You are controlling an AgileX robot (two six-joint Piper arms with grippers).
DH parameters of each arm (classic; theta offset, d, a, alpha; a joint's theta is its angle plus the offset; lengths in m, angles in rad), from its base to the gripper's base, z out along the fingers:
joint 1: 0 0.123 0 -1.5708
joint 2: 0.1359 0 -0.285 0
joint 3: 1.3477 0 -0.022 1.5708
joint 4: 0 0.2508 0 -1.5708
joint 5: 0 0 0.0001 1.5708
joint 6: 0 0.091 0 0
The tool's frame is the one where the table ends.
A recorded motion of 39 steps. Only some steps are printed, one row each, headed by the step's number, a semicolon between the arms.
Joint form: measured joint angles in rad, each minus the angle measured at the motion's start. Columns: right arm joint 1, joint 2, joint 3, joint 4, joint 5, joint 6; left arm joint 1, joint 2, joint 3, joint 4, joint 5, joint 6.
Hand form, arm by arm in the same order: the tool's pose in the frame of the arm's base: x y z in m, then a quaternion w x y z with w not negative. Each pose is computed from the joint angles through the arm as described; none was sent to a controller.
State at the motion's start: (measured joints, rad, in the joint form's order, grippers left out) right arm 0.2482 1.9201 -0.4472 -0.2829 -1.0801 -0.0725; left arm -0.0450 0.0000 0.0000 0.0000 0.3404 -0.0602
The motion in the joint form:
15: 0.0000 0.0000 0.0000 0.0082 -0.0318 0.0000; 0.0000 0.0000 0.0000 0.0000 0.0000 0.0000
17: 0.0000 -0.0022 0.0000 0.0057 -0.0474 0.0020; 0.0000 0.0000 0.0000 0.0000 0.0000 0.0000
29: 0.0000 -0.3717 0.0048 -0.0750 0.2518 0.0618; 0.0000 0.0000 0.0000 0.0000 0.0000 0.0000
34: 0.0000 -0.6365 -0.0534 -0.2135 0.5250 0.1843; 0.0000 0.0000 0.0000 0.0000 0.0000 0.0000
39: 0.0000 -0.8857 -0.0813 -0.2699 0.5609 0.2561; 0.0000 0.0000 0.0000 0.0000 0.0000 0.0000
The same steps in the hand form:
15: 0.2711 0.0915 0.1074 0.59062 -0.24696 0.75980 0.11346; 0.0536 -0.0024 0.1825 0.61132 -0.00601 0.79071 -0.03219
17: 0.2713 0.0920 0.1094 0.59726 -0.24601 0.75452 0.11603; 0.0536 -0.0024 0.1825 0.61132 -0.00601 0.79071 -0.03219
29: 0.2543 0.0886 0.1846 0.61917 -0.27278 0.72973 0.09856; 0.0536 -0.0024 0.1825 0.61132 -0.00601 0.79071 -0.03219
34: 0.2368 0.0835 0.2436 0.63230 -0.29184 0.71370 0.07529; 0.0536 -0.0024 0.1825 0.61132 -0.00601 0.79071 -0.03219
39: 0.2024 0.0757 0.3065 0.71520 -0.28005 0.63653 0.06991; 0.0536 -0.0024 0.1825 0.61132 -0.00601 0.79071 -0.03219

